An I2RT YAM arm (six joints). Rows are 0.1 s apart.
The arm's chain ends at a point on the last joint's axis. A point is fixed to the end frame.
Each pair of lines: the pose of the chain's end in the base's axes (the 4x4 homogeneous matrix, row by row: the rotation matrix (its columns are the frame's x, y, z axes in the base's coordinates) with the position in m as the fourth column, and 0 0 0 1 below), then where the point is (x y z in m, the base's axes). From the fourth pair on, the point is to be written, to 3 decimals.
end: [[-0.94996, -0.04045, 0.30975, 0.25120], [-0.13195, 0.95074, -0.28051, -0.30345], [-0.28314, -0.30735, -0.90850, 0.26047], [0, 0, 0, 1]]
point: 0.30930 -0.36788 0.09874
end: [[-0.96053, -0.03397, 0.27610, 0.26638], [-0.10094, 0.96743, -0.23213, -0.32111], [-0.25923, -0.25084, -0.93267, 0.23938], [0, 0, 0, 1]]
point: 0.31824 -0.37695 0.07242
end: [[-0.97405, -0.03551, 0.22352, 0.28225], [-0.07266, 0.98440, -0.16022, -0.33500], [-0.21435, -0.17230, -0.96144, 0.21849], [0, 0, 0, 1]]
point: 0.32452 -0.37794 0.04513
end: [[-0.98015, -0.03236, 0.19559, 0.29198], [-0.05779, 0.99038, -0.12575, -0.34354], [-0.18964, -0.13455, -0.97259, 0.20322], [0, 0, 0, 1]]
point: 0.329 -0.380 0.027
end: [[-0.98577, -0.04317, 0.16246, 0.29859], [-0.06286, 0.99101, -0.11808, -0.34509], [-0.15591, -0.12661, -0.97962, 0.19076], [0, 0, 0, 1]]
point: 0.330 -0.380 0.013
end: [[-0.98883, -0.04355, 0.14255, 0.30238], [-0.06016, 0.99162, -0.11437, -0.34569], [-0.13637, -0.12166, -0.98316, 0.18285], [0, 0, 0, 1]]
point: 0.330 -0.380 0.005
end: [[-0.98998, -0.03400, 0.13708, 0.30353], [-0.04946, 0.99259, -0.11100, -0.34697], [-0.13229, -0.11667, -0.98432, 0.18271], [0, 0, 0, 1]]
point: 0.330 -0.381 0.004
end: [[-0.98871, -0.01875, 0.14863, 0.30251], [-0.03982, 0.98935, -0.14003, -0.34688], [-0.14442, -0.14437, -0.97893, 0.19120], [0, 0, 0, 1]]
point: 0.331 -0.386 0.014
